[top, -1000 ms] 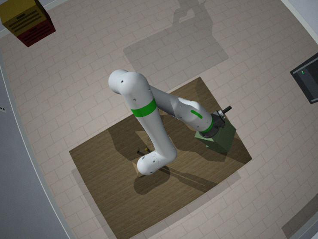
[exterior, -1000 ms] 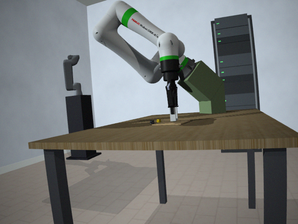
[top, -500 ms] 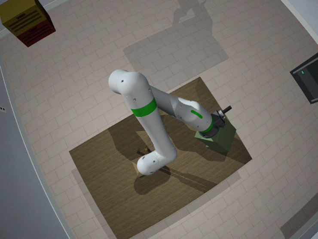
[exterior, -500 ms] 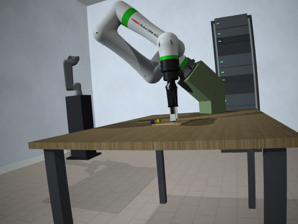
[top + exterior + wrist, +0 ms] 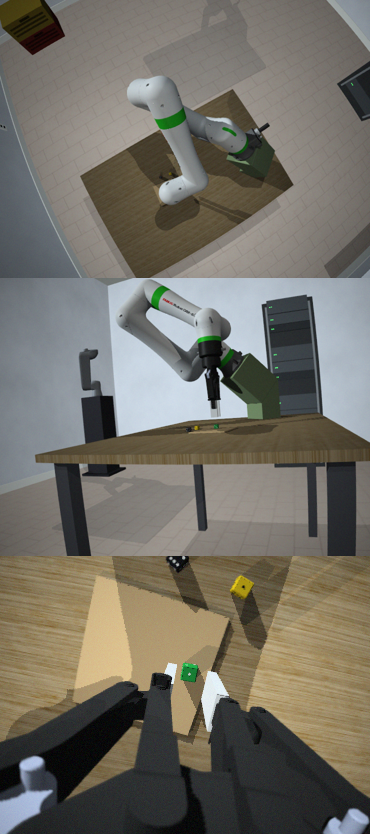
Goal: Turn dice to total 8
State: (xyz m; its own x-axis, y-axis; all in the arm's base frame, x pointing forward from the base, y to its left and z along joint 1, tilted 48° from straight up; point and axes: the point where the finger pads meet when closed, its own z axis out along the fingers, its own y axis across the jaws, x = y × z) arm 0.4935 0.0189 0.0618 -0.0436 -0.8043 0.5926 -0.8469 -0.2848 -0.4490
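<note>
The black die is 30 mm ahead of my hand, 110 mm to the right of it and 70 mm below it. The rest, counted from my hand: tan mat: 50 mm ahead, 80 mm below; then yellow die: 40 mm behind, 90 mm to the right, 70 mm below; then green die: 70 mm below.
</note>
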